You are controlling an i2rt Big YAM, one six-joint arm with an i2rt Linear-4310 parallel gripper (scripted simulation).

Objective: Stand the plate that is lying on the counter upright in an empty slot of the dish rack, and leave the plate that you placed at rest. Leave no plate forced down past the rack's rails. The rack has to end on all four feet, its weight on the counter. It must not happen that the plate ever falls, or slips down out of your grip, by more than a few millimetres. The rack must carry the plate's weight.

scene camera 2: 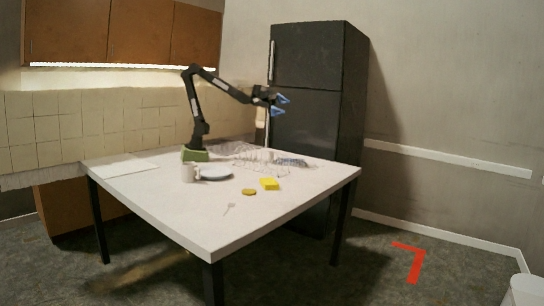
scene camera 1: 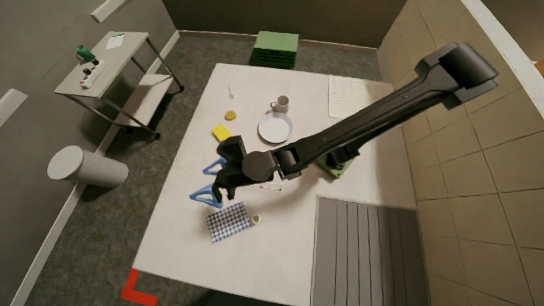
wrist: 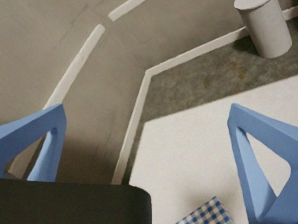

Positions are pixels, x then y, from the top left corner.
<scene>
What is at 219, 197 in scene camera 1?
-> My gripper.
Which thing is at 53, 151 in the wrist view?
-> My gripper.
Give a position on a draining mat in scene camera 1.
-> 347, 95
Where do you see a draining mat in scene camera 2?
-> At 126, 158
</scene>
